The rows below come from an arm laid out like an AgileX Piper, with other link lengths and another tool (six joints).
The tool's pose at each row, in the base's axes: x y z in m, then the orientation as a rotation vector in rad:
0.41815, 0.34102, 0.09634, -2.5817, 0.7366, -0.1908
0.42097, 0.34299, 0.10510, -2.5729, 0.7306, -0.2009
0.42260, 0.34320, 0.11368, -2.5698, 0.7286, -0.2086
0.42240, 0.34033, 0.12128, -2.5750, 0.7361, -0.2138
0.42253, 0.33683, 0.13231, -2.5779, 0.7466, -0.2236
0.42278, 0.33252, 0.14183, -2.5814, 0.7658, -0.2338
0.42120, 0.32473, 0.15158, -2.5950, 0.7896, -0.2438
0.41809, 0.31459, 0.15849, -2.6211, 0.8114, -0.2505
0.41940, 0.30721, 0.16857, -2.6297, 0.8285, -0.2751
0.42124, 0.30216, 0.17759, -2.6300, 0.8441, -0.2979
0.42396, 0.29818, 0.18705, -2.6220, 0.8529, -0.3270
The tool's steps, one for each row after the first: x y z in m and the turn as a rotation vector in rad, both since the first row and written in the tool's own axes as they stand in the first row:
0.00144, -0.00679, -0.00635, 0.0112, 0.0042, -0.0035
0.00280, -0.01161, -0.01351, 0.0156, 0.0086, -0.0053
0.00422, -0.01279, -0.02143, 0.0094, 0.0147, -0.0025
0.00630, -0.01521, -0.03255, 0.0051, 0.0244, 0.0021
0.00889, -0.01638, -0.04261, -0.0022, 0.0363, 0.0122
0.01178, -0.01417, -0.05465, -0.0203, 0.0508, 0.0227
0.01458, -0.00816, -0.06544, -0.0500, 0.0644, 0.0291
0.01970, -0.00776, -0.07690, -0.0602, 0.0864, 0.0338
0.02403, -0.00889, -0.08640, -0.0627, 0.1056, 0.0400
0.02854, -0.01144, -0.09566, -0.0550, 0.1263, 0.0428

